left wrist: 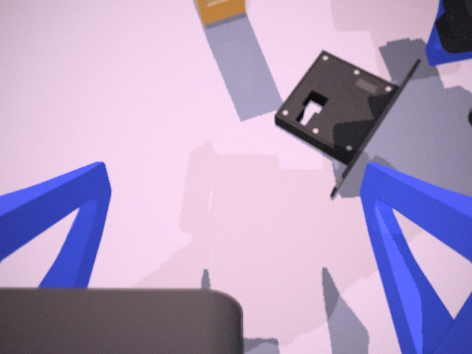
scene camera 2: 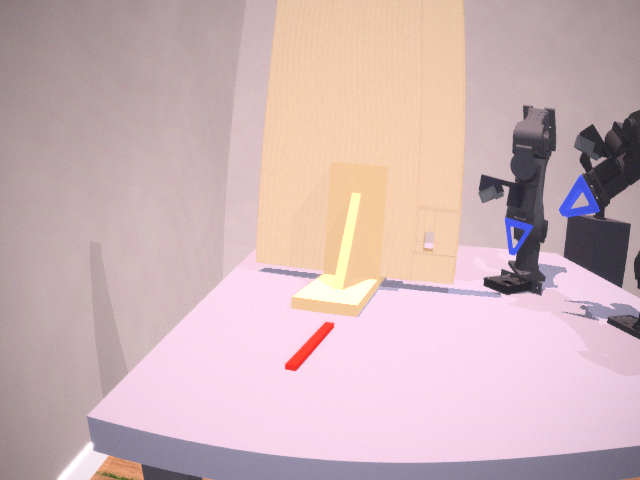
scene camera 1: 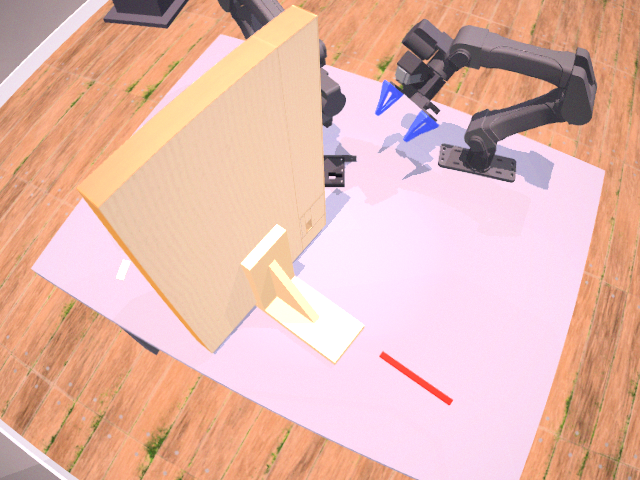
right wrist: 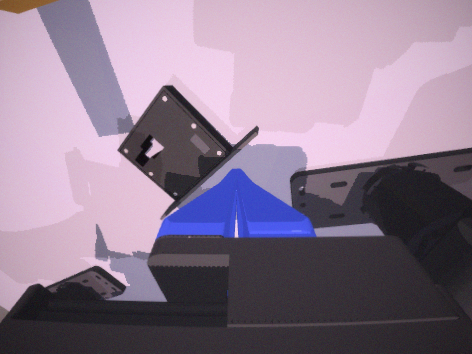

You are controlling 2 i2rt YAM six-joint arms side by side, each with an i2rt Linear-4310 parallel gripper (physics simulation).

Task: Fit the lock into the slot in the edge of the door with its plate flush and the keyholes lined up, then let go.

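Frame: origin at the left arm's base, x ahead, y left, z up, level; centimetres.
Seen in the pictures: left gripper, between the fingertips: (left wrist: pixel 235 177) (scene camera 2: pixel 562 213) (scene camera 1: pixel 390 127); right gripper, between the fingertips: (left wrist: pixel 430 57) (scene camera 2: pixel 511 255) (right wrist: pixel 236 176); left arm's base, origin of its link: (scene camera 1: pixel 477 164) (right wrist: pixel 82 288); right arm's base, origin of its link: (scene camera 2: pixel 525 272) (right wrist: pixel 389 188).
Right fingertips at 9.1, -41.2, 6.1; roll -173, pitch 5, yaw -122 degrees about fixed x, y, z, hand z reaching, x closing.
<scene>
Pixels of each thing's top centre, then the offset from my right fingertips to it, as dx, dy, dz. "spot": a spot on its surface instead.
- black lock, centre of its top: (left wrist: pixel 340 98) (right wrist: pixel 169 156) (scene camera 2: pixel 509 276) (scene camera 1: pixel 327 167) +3.1, +5.4, -3.5
- tall wooden door, centre of its top: (scene camera 1: pixel 205 89) +34.3, -1.1, +52.8
- pale wooden bracket, a spot on its surface: (scene camera 2: pixel 330 304) spot: +42.7, +20.4, -4.6
- red bar, centre of its top: (scene camera 2: pixel 312 341) (scene camera 1: pixel 416 378) +47.3, +34.6, -5.5
- small white piece, centre of its top: (scene camera 1: pixel 123 269) +39.3, -34.4, -5.9
The black lock (scene camera 1: pixel 336 166) (left wrist: pixel 345 100) (right wrist: pixel 175 132) lies broad side up on the table, its thin plate along one edge, apart from the door. The tall wooden door (scene camera 1: pixel 217 144) (scene camera 2: pixel 351 103) (left wrist: pixel 225 15) stands upright, with a small keyhole (scene camera 1: pixel 308 223) (scene camera 2: pixel 428 240) low in its face. My right gripper (right wrist: pixel 236 176) (scene camera 2: pixel 512 252) is shut and empty, its tips overlapping the plate in the right wrist view; contact is unclear. In scene camera 1 the door hides its fingers. My left gripper (scene camera 1: pixel 391 127) (left wrist: pixel 235 177) is open and empty, above the table to the right of the lock in scene camera 1.
A pale wooden bracket (scene camera 1: pixel 336 335) (scene camera 2: pixel 330 304) stands against the door's face. A red bar (scene camera 1: pixel 416 378) (scene camera 2: pixel 310 346) lies on the table in front of it. The left arm's base plate (scene camera 1: pixel 501 170) is at the right. A small white piece (scene camera 1: pixel 123 269) lies left of the door.
</scene>
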